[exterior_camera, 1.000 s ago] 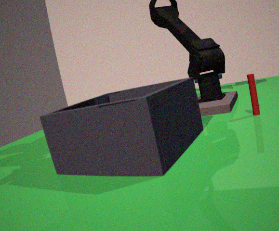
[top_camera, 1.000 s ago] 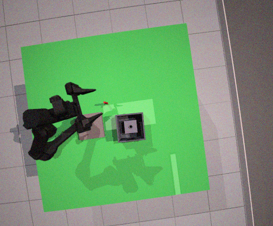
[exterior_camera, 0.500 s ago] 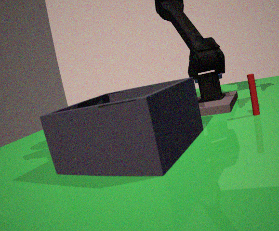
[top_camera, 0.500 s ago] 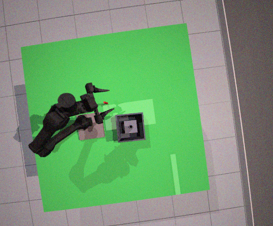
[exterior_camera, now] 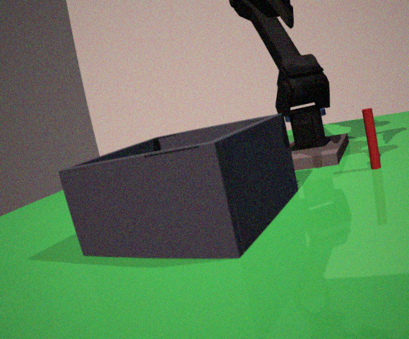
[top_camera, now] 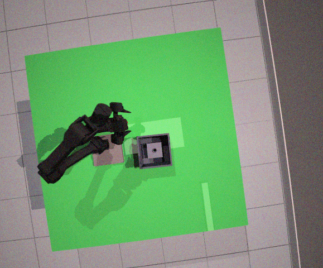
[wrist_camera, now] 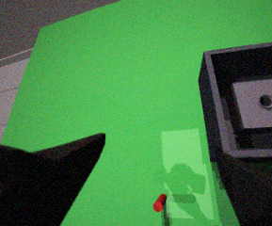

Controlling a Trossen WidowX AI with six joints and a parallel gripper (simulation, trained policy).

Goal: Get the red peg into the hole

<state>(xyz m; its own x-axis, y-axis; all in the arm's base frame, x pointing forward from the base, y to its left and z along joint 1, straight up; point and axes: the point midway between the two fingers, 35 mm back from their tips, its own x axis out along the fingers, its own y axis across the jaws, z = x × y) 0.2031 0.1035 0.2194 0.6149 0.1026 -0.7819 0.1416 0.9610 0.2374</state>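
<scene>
My gripper tip is 170 mm above the red peg, 70 mm past it and 20 mm to the right of it. From my gripper tip the other things lie so: grey plate 170 mm to the right, 160 mm below, 100 mm ahead; dark box 180 mm below, 170 mm to the right, 100 mm ahead.
</scene>
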